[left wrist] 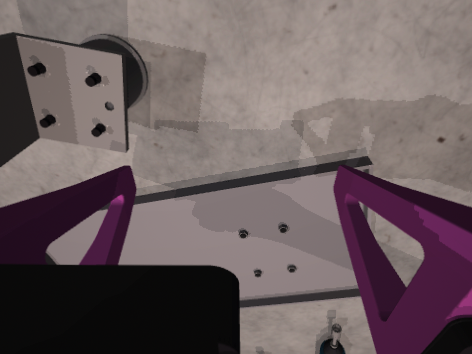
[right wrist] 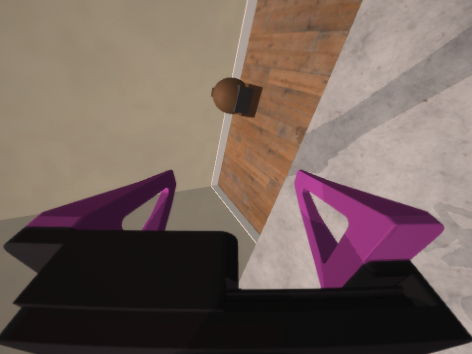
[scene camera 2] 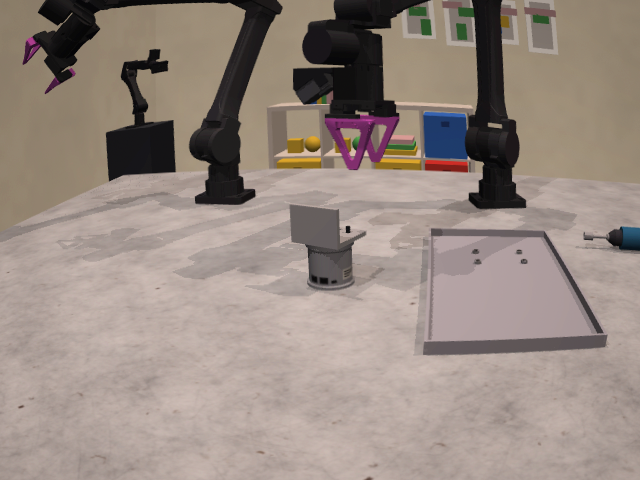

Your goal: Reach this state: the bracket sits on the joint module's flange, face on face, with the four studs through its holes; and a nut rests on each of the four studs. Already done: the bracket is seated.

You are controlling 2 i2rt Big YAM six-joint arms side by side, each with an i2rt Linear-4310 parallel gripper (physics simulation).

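Frame: origin at the left arm's base, x right, y ahead, z up, level; metres.
Seen in the pictures: left gripper, fingertip midpoint: (left wrist: 234, 176) (scene camera 2: 364, 165); right gripper, fingertip midpoint: (right wrist: 235, 176) (scene camera 2: 35, 78); left arm's base at its link origin: (scene camera 2: 497, 203); right arm's base at its link origin: (scene camera 2: 225, 199).
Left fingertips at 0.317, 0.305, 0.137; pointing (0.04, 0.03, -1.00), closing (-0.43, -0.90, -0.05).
Note:
Offsets run from my left fingertips to a thing's top centre, as dx, dy, dz. "pt": to the spot under its first point.
The grey L-shaped bracket (scene camera 2: 314, 225) (left wrist: 75, 100) sits flat on the joint module {+0.058, +0.098, -0.063} (scene camera 2: 329, 264) (left wrist: 139, 75). In the left wrist view four black studs stick up through its plate, with no nuts on them. Four small nuts lie in the tray {-0.178, +0.143, -0.121} (scene camera 2: 514, 342) (left wrist: 180, 265): two nearer the bracket {-0.159, +0.071, -0.128} (left wrist: 243, 233) {-0.169, +0.024, -0.128} (left wrist: 283, 228) and two farther from it {-0.235, +0.084, -0.128} (left wrist: 257, 273) {-0.243, +0.039, -0.128} (left wrist: 292, 268). My left gripper (scene camera 2: 365, 164) (left wrist: 234, 176) is open and empty, high above the table behind the module in the scene view. My right gripper (scene camera 2: 35, 77) (right wrist: 235, 176) is open and empty, raised at the far upper left, away from the parts.
A blue power tool {pt -0.465, +0.064, -0.111} (scene camera 2: 628, 238) (left wrist: 332, 345) lies beyond the tray's far side from the module. The tray's raised walls surround the nuts. The bracket's upright plate rises on one side of the studs. A shelf unit (scene camera 2: 448, 107) stands behind the table.

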